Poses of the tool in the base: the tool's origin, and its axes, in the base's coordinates. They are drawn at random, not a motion.
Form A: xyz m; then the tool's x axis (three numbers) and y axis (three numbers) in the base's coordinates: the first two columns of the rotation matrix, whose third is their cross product.
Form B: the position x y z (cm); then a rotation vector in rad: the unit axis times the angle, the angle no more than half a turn. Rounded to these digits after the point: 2 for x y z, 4 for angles.
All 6 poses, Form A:
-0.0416 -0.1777 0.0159 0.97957 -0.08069 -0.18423 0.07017 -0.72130 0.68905
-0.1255 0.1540 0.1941 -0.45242 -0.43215 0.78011 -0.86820 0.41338 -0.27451
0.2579 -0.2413 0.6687 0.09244 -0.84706 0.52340 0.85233 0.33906 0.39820
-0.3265 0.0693 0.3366 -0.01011 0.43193 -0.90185 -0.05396 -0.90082 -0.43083
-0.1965 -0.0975 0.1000 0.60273 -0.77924 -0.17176 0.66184 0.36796 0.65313
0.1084 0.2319 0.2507 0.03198 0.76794 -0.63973 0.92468 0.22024 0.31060
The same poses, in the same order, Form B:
-4.16 -17.77 1.59 2.3624 -0.0073 -0.2588
-12.55 15.40 19.41 1.0990 -2.0520 0.9094
25.79 -24.13 66.87 -0.0082 -0.7706 -1.2615
-32.65 6.93 33.66 -1.9321 -0.3930 1.9758
-19.65 -9.75 10.00 0.7500 -0.1771 -0.9314
10.84 23.19 25.07 1.5785 1.7638 -0.2713

